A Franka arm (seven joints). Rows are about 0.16 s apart.
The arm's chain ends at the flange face. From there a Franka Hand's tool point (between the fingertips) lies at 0.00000 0.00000 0.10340 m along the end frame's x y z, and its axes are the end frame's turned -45 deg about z.
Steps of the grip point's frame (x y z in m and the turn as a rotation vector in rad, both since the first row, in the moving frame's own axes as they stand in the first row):
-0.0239 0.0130 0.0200 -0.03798 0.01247 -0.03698
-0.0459 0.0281 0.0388 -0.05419 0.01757 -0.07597
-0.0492 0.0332 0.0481 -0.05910 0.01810 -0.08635
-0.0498 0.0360 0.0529 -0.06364 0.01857 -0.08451
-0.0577 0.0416 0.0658 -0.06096 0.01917 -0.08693
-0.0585 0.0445 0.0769 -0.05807 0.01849 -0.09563
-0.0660 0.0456 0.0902 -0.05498 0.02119 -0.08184
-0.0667 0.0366 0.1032 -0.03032 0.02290 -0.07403
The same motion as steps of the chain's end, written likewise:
-0.0114 0.0243 0.0201 -0.01804 0.03567 -0.03698
-0.0179 0.0499 0.0390 -0.02589 0.05074 -0.07597
-0.0171 0.0555 0.0483 -0.02899 0.05459 -0.08635
-0.0159 0.0576 0.0531 -0.03187 0.05813 -0.08451
-0.0174 0.0674 0.0660 -0.02955 0.05666 -0.08693
-0.0156 0.0702 0.0771 -0.02799 0.05414 -0.09563
-0.0201 0.0767 0.0904 -0.02389 0.05386 -0.08184
-0.0252 0.0726 0.1033 -0.00525 0.03763 -0.07403

